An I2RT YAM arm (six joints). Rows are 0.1 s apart.
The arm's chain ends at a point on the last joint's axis. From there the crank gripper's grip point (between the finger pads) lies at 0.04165 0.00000 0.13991 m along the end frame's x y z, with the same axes.
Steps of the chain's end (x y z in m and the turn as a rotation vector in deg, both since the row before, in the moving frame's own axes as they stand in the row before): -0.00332 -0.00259 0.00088 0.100 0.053 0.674; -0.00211 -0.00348 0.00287 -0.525 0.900 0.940; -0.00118 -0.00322 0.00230 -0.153 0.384 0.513; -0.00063 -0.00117 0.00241 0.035 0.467 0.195; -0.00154 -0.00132 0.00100 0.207 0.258 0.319; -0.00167 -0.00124 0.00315 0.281 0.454 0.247
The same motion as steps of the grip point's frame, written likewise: -0.00319 -0.00234 0.00084 0.100 0.053 0.674; 0.00007 -0.00150 0.00219 -0.525 0.900 0.940; -0.00025 -0.00247 0.00202 -0.153 0.384 0.513; 0.00051 -0.00111 0.00207 0.035 0.467 0.195; -0.00091 -0.00159 0.00081 0.207 0.258 0.319; -0.00056 -0.00174 0.00281 0.281 0.454 0.247
